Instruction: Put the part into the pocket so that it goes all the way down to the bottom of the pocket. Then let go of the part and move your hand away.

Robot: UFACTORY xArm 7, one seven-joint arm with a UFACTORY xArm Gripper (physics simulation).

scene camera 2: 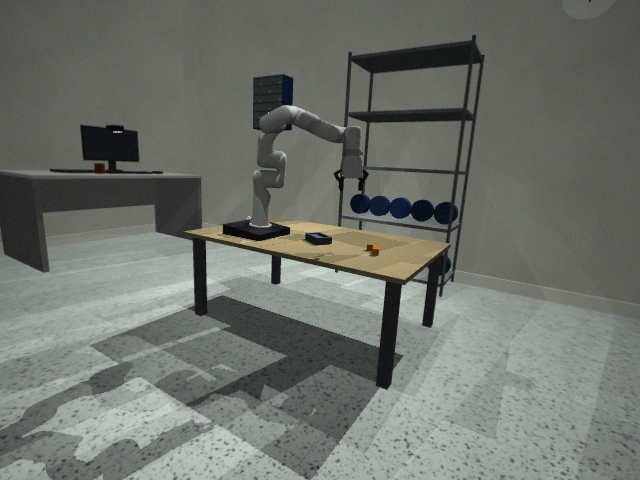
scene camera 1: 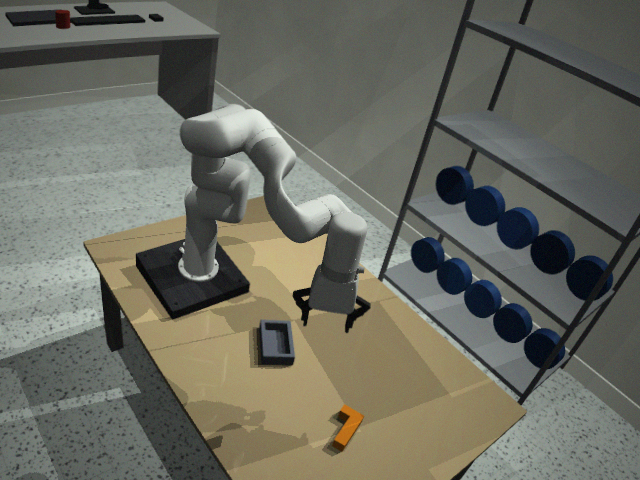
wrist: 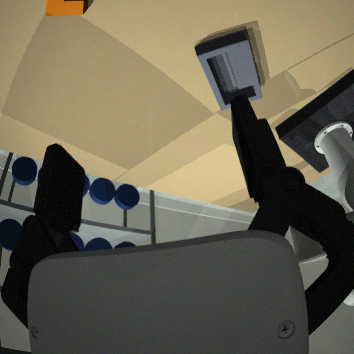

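Where they show: gripper, fingertip midpoint: [scene camera 2: 350,190] [scene camera 1: 325,325] [wrist: 144,135]; arm's base, origin of the base link: [scene camera 2: 260,225] [scene camera 1: 198,267] [wrist: 332,136].
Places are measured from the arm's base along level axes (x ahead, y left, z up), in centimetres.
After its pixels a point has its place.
Note:
The part, an orange L-shaped block [scene camera 1: 349,429] @(x 69.3, y -7.6, z -1.7 cm) [scene camera 2: 373,247] @(x 68.2, y -9.4, z -1.7 cm) [wrist: 64,8] @(x 66.4, y -3.1, z -1.7 cm), lies flat on the table, apart from the pocket block; the wrist view cuts it off at the top edge. The grey block with the pocket [scene camera 1: 277,360] @(x 41.2, y -4.8, z -2.8 cm) [scene camera 2: 323,240] @(x 41.0, y -5.3, z -2.5 cm) [wrist: 245,65] @(x 35.7, y -3.5, z -1.1 cm) sits on the table between the robot's base and the part. Its recess faces up and holds no part. My gripper [scene camera 1: 326,327] @(x 54.5, y -7.5, z 24.1 cm) [scene camera 2: 351,189] @(x 54.5, y -7.5, z 24.1 cm) [wrist: 144,135] @(x 54.5, y -7.5, z 24.1 cm) is open and empty, high above the table. In the wrist view one fingertip overlaps the pocket block's near edge.
The arm's black base plate [scene camera 1: 155,279] @(x -3.4, y -13.9, z -0.2 cm) [scene camera 2: 248,232] @(x 2.6, y -15.9, z -1.2 cm) [wrist: 310,125] @(x 10.2, y 1.2, z -0.7 cm) stands on the wooden table [scene camera 1: 382,361] @(x 60.5, y 20.3, z -4.7 cm). A shelf rack [scene camera 1: 451,72] [scene camera 2: 347,93] with blue discs stands beyond the table's far side. A desk [scene camera 1: 129,33] [scene camera 2: 178,206] stands farther back.

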